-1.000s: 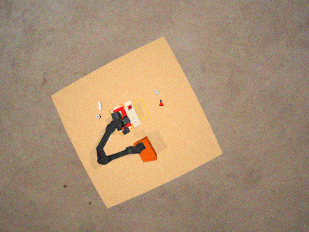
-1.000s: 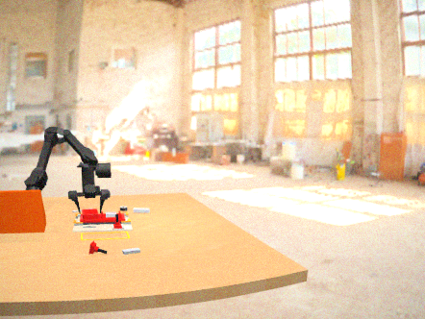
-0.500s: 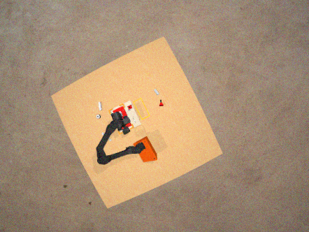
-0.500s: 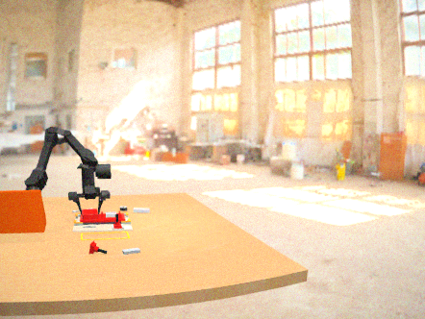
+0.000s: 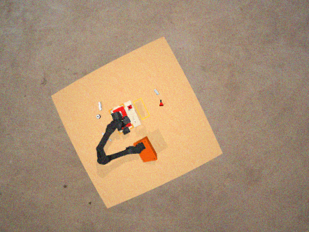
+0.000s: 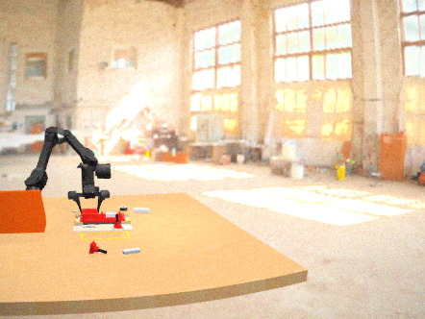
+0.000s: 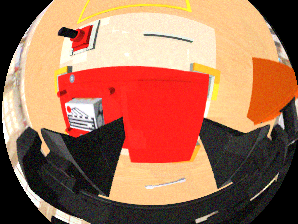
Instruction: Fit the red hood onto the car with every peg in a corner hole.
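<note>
Now: the grey engine block 100 mm ahead of my gripper tip and 10 mm below it. Also, from my gripper tip: red hood 10 mm above; then jig 60 mm ahead, 10 mm to the right, 30 mm below; then white bar 260 mm ahead, 130 mm to the left, 30 mm below.
</note>
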